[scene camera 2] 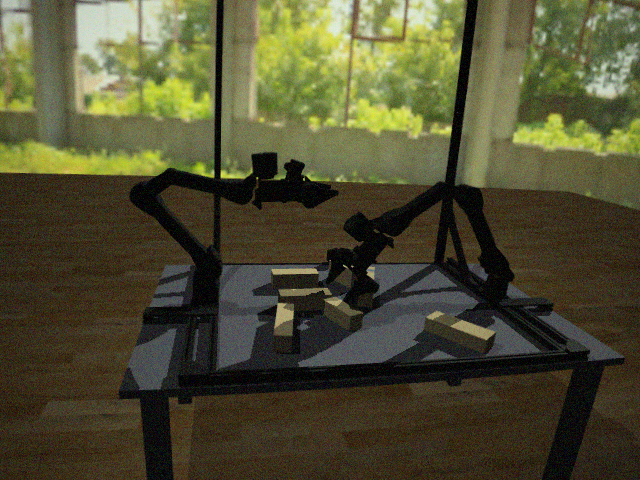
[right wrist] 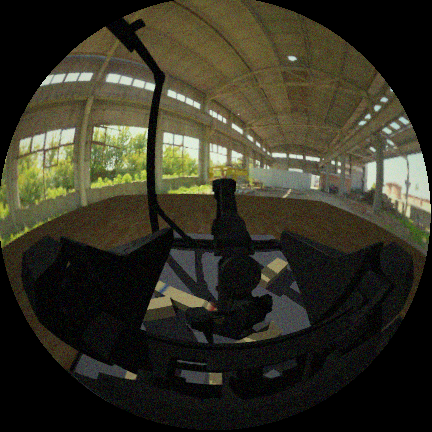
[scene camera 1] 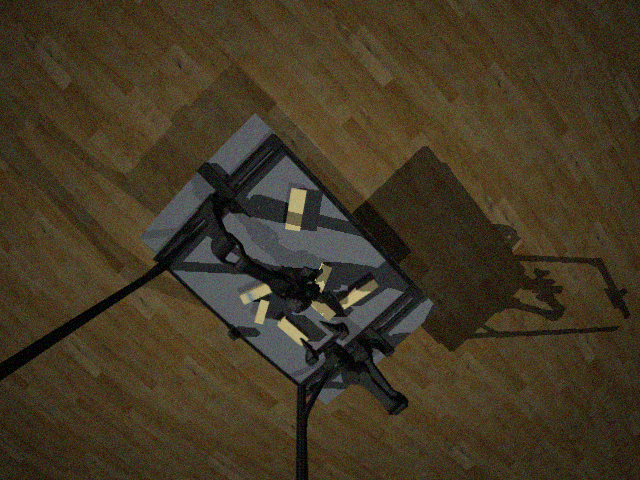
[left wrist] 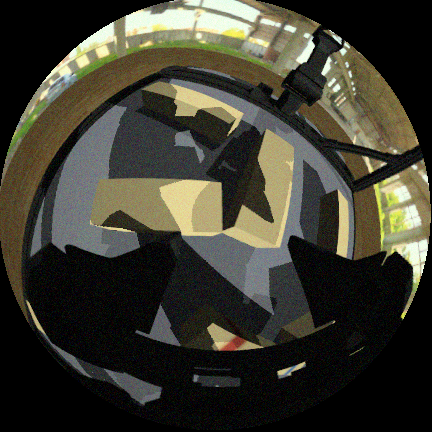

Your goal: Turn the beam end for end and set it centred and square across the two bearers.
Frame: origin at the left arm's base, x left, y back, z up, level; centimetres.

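Where they show: left gripper, fingertip midpoint: (scene camera 2: 334, 292) (right wrist: 229, 340) (left wrist: 237, 239); right gripper, fingertip midpoint: (scene camera 2: 334, 189) (right wrist: 228, 234) (scene camera 1: 309, 329); left arm's base, link origin: (scene camera 2: 495, 294) (scene camera 1: 214, 204); right arm's base, link origin: (scene camera 2: 204, 301) (scene camera 1: 359, 344) (left wrist: 283, 109).
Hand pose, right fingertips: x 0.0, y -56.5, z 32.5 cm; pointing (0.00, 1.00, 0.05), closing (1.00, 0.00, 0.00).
Each offset is from my right fingertips to the top centre of the thing. "spot": to the spot under its first point.
The pale wooden beam {dx -9.6, dy +15.3, dz -30.0 cm} (scene camera 1: 254, 293) (right wrist: 190, 298) has a blue band near one end and a red band near the other. Its middle is hidden under the left arm in scene camera 1; its red-banded part {spot: dx -1.8, dy +11.3, dz -30.1 cm} (left wrist: 233, 343) shows low in the left wrist view. My left gripper (scene camera 1: 330, 290) (scene camera 2: 340, 294) (left wrist: 237, 239) is open and empty, low over the table beside two pale blocks, one {dx +10.5, dy +2.1, dz -30.0 cm} (left wrist: 135, 202) (scene camera 2: 342, 313) lying crosswise and one {dx +1.1, dy -6.7, dz -29.8 cm} (left wrist: 275, 187) (scene camera 2: 305, 298) lying lengthwise. My right gripper (scene camera 1: 313, 332) (scene camera 2: 337, 192) is open and empty, high above the table. I cannot tell which blocks are the bearers.
Other pale blocks lie around: one {dx +23.0, dy +31.0, dz -30.6 cm} (scene camera 1: 296, 209) (scene camera 2: 460, 332) apart, one {dx +17.1, dy -14.6, dz -30.0 cm} (scene camera 1: 360, 294) (scene camera 2: 284, 328) near the table's long edge, one {dx -16.2, dy -7.1, dz -29.8 cm} (scene camera 1: 293, 330) (scene camera 2: 294, 279) below the right gripper, and a short one {dx -18.4, dy +9.9, dz -28.1 cm} (scene camera 1: 262, 311) beside the beam. Dark rails (scene camera 2: 310, 373) border the table.
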